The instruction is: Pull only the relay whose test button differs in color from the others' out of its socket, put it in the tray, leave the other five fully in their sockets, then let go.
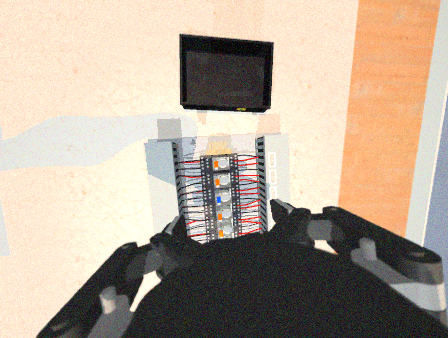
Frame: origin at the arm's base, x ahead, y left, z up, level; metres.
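Seen in the pictures: gripper, fingertip midpoint: [228,216].
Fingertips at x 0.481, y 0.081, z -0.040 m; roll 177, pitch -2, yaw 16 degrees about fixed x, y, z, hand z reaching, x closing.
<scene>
Pixels of each thing's middle, then the offset from my fingertips to it. "spot": a spot on its surface instead. Level surfaces: height alone.
- relay with the blue test button, body centre: [222,195] 0.006 m ahead, 0.014 m right, 0.126 m down
- top relay, body centre: [220,163] 0.005 m back, 0.045 m left, 0.126 m down
- second relay, body centre: [221,179] 0.000 m ahead, 0.016 m left, 0.126 m down
- fourth relay, body centre: [223,211] 0.012 m ahead, 0.043 m right, 0.126 m down
- fifth relay, body centre: [224,227] 0.017 m ahead, 0.072 m right, 0.126 m down
- black tray, surface spot: [225,75] spot: 0.012 m back, 0.212 m left, 0.170 m down
- left duct, body centre: [171,223] 0.080 m back, 0.080 m right, 0.140 m down
- right duct, body centre: [272,213] 0.111 m ahead, 0.043 m right, 0.140 m down
- pale panel, surface spot: [157,192] spot: 0.102 m back, 0.014 m right, 0.110 m down
- light table top, its level: 0.173 m down
A column of relays in dark sockets runs down the middle of the panel. The relay with the blue test button [223,198] is third from the top and sits in its socket. Orange test buttons show on the relays above it, the top relay [221,163] and the second relay [222,180], and on those below, the fourth relay [225,215] and the fifth relay [227,230]. The sixth is hidden behind the gripper body. The black tray [225,75] lies beyond the panel and holds no relay. My gripper [228,216] is open and empty, above the lower part of the column.
Slotted wire ducts, a left duct [178,185] and a right duct [261,185], flank the sockets, with red and black wires between. The pale panel [157,192] lies on the light table top [75,210]. An orange wood strip [382,115] runs along the right.
</scene>
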